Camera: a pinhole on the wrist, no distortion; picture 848 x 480 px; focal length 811.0 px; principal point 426.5 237.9 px. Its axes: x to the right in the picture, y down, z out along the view. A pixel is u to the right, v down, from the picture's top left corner.
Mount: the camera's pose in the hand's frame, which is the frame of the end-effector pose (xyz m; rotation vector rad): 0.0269 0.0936 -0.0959 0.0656 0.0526 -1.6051
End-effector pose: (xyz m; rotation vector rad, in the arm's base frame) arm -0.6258 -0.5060 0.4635 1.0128 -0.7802 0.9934
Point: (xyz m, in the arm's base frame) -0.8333 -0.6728 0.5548
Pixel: 108 38
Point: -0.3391 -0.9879 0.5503
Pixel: outside the picture
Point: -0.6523 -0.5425 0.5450
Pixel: 612 375
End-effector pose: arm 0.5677 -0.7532 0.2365 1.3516 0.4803 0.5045
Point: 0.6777 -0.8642 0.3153
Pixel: 487 223
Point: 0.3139 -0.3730 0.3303
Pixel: behind the camera
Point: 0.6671 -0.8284 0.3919
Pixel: 218 246
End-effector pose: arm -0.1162 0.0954 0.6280 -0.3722 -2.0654 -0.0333
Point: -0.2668 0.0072 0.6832
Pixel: outside the picture
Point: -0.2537 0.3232 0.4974
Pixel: 99 184
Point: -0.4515 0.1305 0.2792
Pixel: 527 17
